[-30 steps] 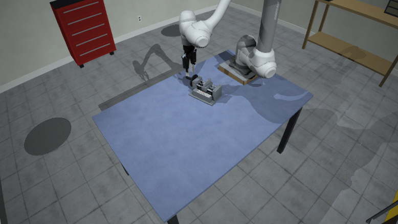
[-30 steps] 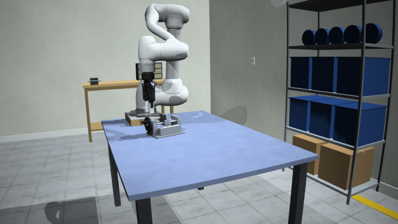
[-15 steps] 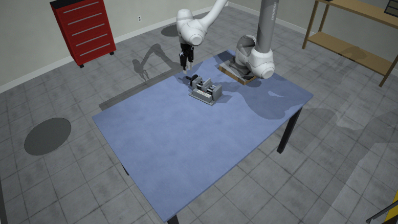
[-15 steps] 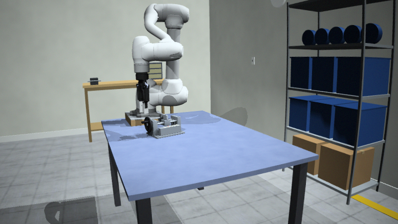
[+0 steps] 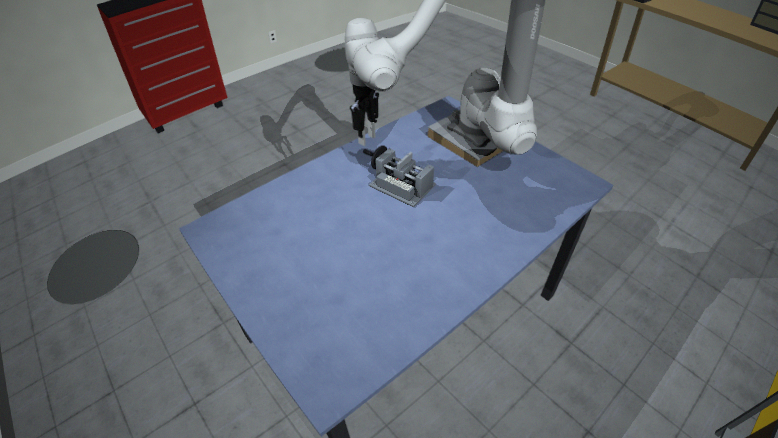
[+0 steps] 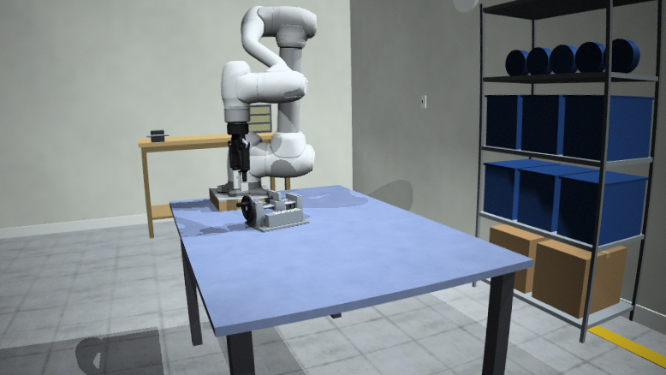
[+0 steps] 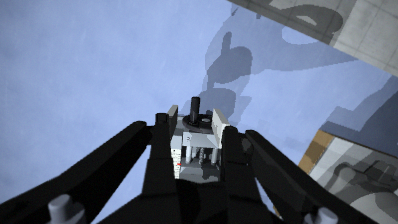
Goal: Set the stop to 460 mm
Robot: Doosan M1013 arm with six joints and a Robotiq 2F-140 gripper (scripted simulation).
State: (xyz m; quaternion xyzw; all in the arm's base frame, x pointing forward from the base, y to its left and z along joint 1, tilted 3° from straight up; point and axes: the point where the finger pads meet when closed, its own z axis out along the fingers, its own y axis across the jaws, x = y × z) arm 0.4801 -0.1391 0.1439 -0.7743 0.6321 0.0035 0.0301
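The black handwheel lies 9 cm below my hand, 2 cm to the left of it and 1 cm behind it. Round my hand: grey stop block (14 cm to the left, 9 cm below, 4 cm behind).
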